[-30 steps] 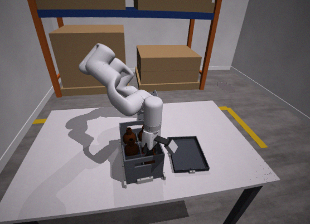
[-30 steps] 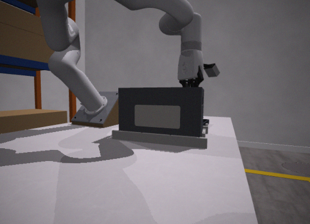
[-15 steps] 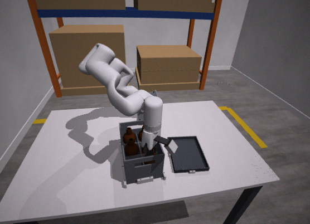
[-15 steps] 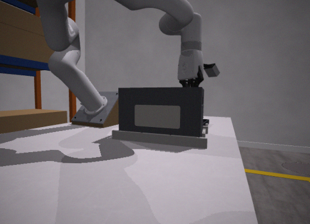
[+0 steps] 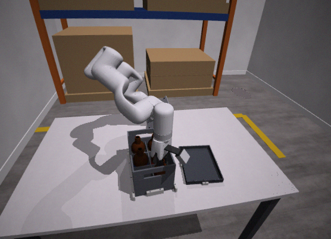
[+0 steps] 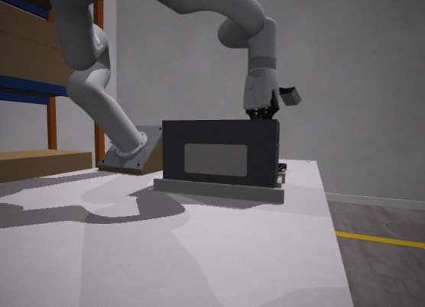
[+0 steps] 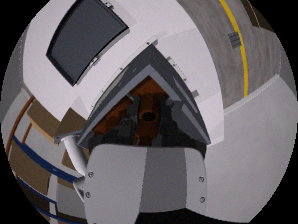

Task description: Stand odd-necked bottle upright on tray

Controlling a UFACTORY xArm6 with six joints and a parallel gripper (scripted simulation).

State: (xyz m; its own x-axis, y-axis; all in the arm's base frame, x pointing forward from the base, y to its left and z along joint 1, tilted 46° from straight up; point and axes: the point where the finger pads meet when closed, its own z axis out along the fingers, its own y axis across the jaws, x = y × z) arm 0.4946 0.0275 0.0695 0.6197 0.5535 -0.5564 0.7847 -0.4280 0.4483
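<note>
My hand is 80 mm past the dark grey crate, 50 mm to the left of it and 70 mm above it. Also, from my hand: glass bottle 180 mm behind, 20 mm to the right, 70 mm below; dark tray 90 mm behind, 220 mm to the left, 150 mm below.
</note>
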